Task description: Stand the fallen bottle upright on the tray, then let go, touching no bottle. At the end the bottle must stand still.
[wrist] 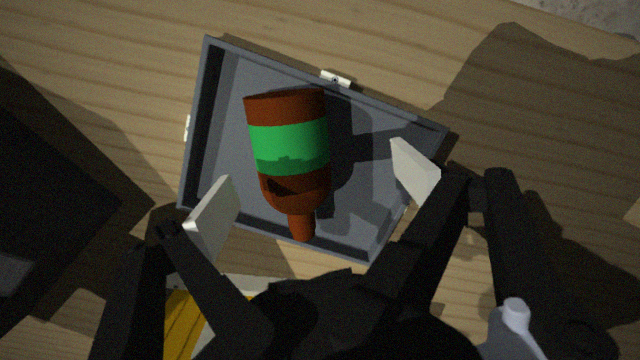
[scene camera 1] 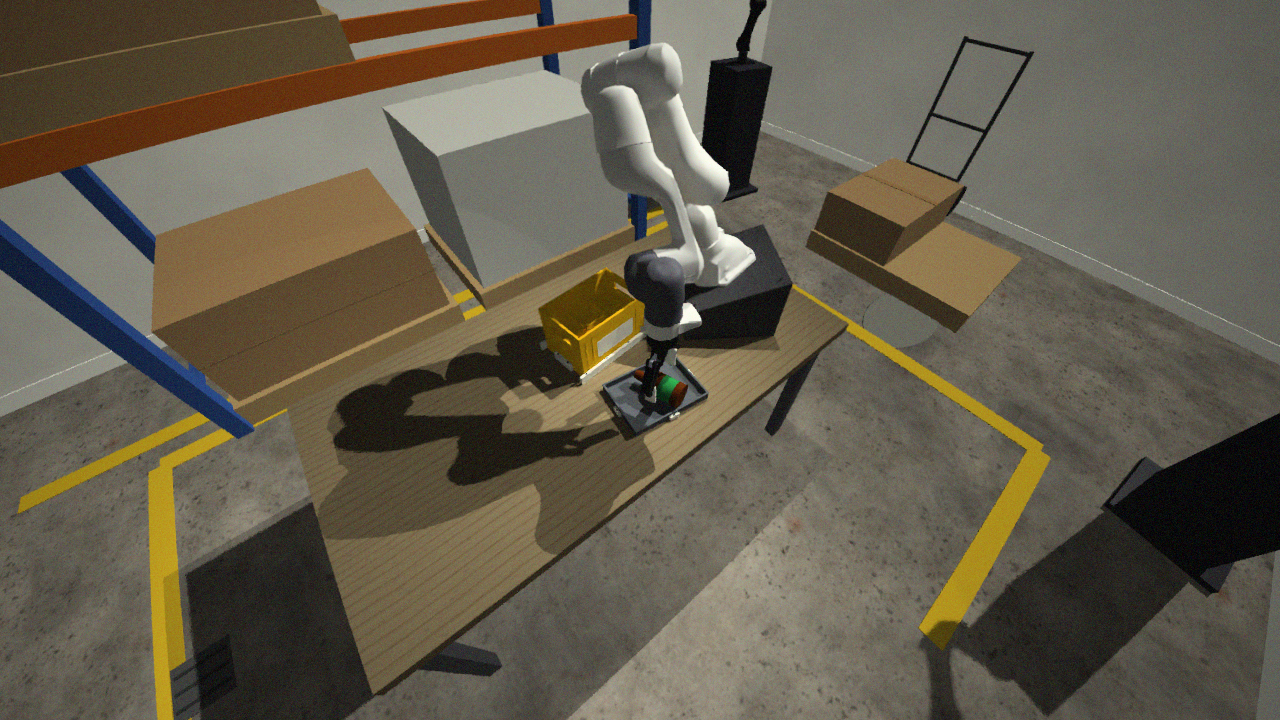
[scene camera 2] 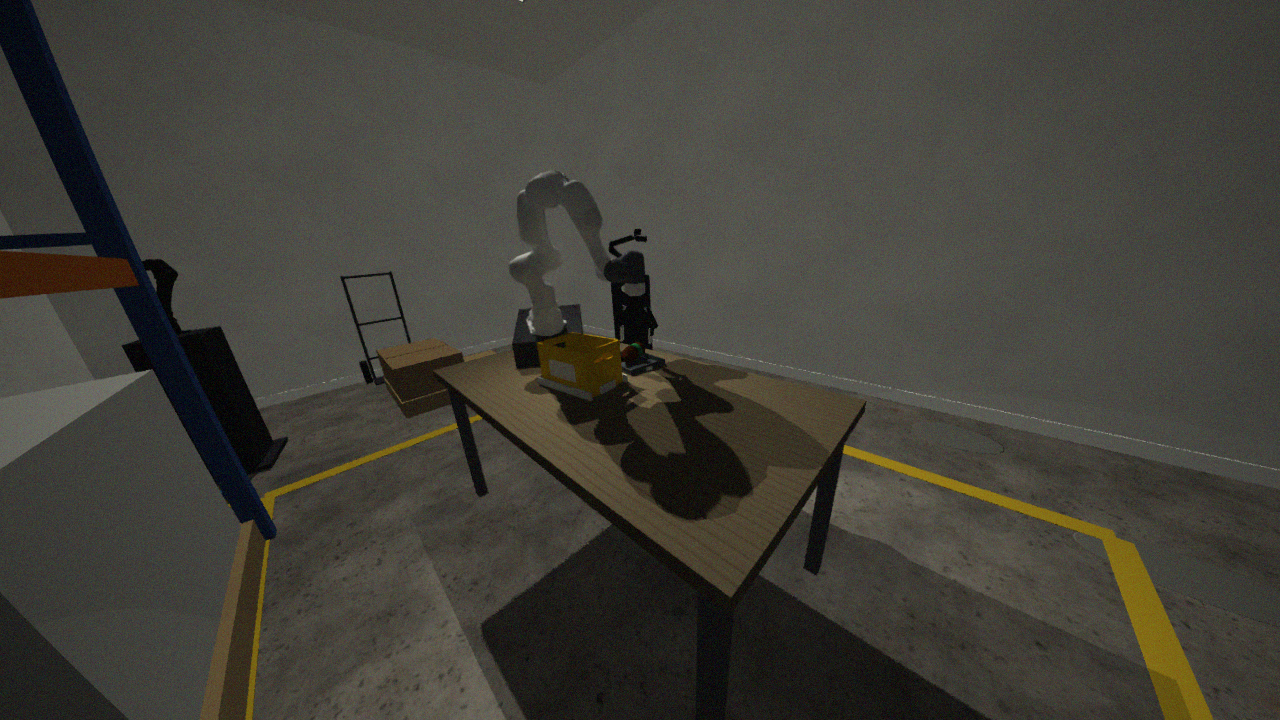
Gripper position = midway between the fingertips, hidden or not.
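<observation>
Scene camera 1 gives me a view of my gripper (scene camera 1: 660,381). In the wrist view I see the gripper again (wrist: 312,173), and scene camera 2 shows me that same gripper (scene camera 2: 635,342).
</observation>
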